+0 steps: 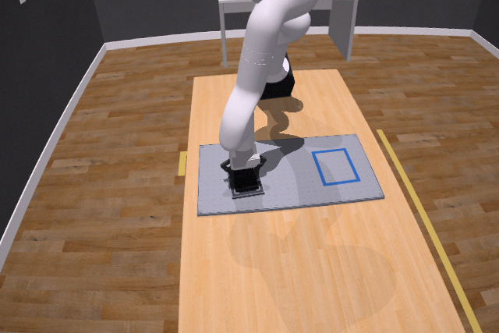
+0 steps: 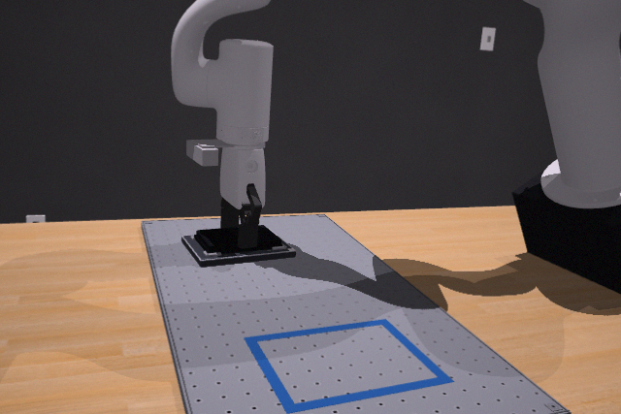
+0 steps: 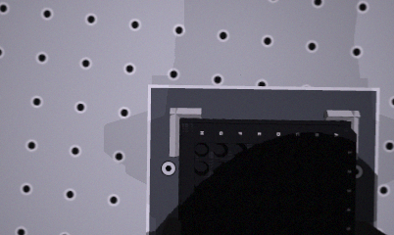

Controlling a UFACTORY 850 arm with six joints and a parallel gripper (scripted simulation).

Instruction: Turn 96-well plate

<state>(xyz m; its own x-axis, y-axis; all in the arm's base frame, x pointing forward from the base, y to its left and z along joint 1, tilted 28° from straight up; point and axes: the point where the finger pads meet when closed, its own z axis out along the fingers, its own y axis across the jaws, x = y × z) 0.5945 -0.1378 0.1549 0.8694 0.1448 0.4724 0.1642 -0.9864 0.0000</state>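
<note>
The black 96-well plate is 1 cm below my hand. The rest, counted from my hand: plate nest N1: 2 cm below.
</note>
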